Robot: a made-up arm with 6 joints. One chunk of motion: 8 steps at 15 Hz.
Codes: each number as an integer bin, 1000 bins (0 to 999) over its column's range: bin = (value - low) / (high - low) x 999, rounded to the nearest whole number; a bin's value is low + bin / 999 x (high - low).
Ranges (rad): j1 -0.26..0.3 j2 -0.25..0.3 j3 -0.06..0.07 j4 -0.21..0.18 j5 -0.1..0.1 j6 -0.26..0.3
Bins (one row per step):
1: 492 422 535 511 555 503
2: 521 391 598 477 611 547
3: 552 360 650 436 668 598
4: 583 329 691 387 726 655
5: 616 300 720 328 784 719
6: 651 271 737 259 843 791
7: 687 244 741 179 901 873
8: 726 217 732 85 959 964
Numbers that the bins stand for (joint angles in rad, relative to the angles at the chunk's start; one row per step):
1: 0.0158 -0.0177 0.0096 -0.0105 0.0111 0.0220
2: 0.0321 -0.0347 0.0178 -0.0238 0.0223 0.0466
3: 0.0494 -0.0518 0.0246 -0.0398 0.0337 0.0752
4: 0.0668 -0.0689 0.0299 -0.0589 0.0453 0.1072
5: 0.0853 -0.0848 0.0337 -0.0820 0.0570 0.1430
6: 0.1049 -0.1008 0.0359 -0.1089 0.0688 0.1834
7: 0.1251 -0.1157 0.0364 -0.1401 0.0804 0.2294
8: 0.1470 -0.1305 0.0353 -0.1768 0.0920 0.2804

